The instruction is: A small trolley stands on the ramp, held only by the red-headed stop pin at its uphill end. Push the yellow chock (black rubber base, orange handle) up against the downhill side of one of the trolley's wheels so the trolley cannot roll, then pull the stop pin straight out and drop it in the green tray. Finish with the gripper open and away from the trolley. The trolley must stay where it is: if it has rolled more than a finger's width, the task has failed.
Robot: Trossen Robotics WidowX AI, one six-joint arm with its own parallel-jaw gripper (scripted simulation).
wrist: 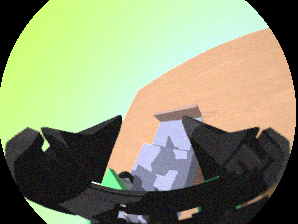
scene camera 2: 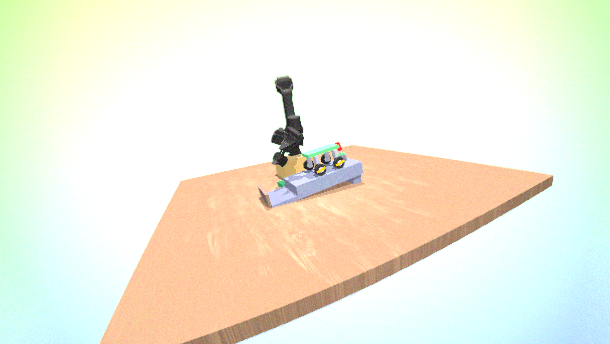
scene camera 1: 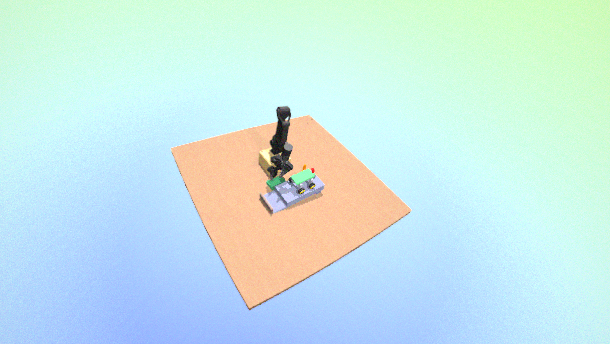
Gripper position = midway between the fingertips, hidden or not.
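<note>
My gripper [scene camera 2: 275, 156] is open and it's holding nothing, and you'd see it in the wrist view [wrist: 152, 118] too. There's a trolley [scene camera 2: 320, 169] here, plus a grey ramp [scene camera 2: 307, 182], and that ramp shows in scene camera 1 [scene camera 1: 288, 192] as well.
</note>
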